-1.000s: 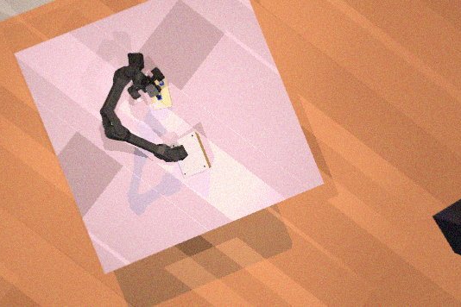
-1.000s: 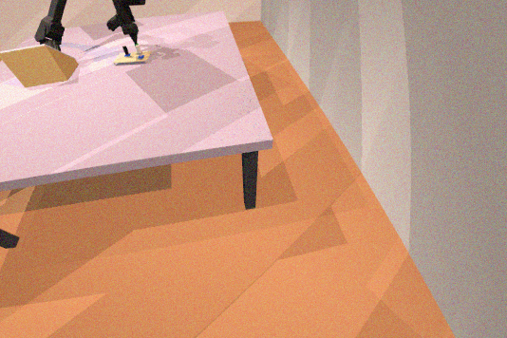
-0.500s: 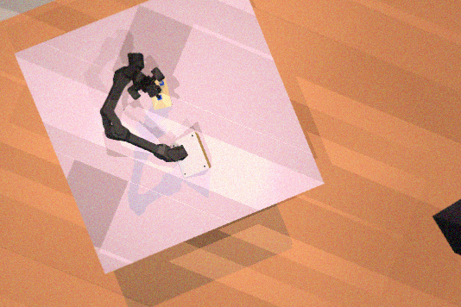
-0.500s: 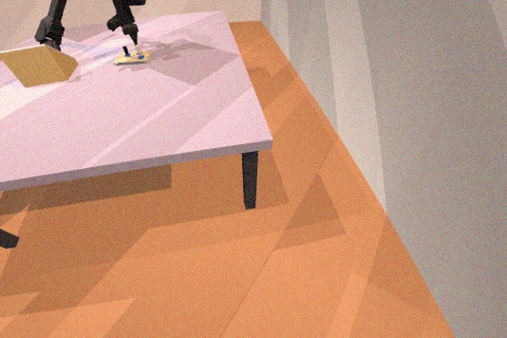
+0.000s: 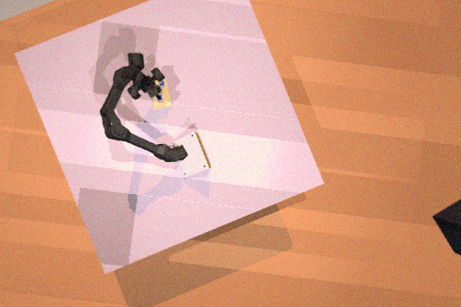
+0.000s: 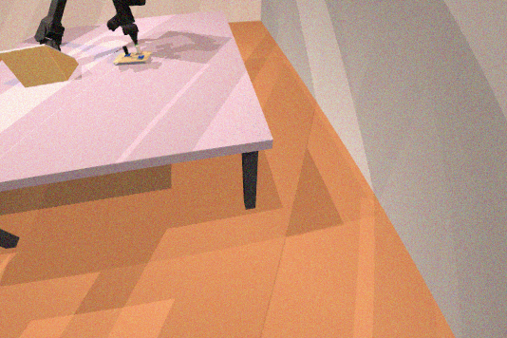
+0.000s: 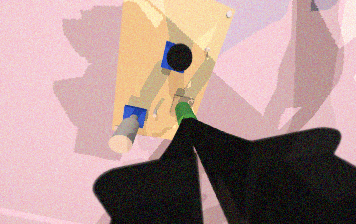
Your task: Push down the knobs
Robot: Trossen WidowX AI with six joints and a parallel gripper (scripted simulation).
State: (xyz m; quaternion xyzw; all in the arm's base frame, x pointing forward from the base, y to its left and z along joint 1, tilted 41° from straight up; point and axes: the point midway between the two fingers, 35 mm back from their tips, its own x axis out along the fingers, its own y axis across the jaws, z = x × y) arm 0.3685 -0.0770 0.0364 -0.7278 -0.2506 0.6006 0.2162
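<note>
The green knob is 20 mm below my gripper tip. Round my gripper tip: black knob 50 mm behind, 10 mm to the right, 20 mm below.
</note>
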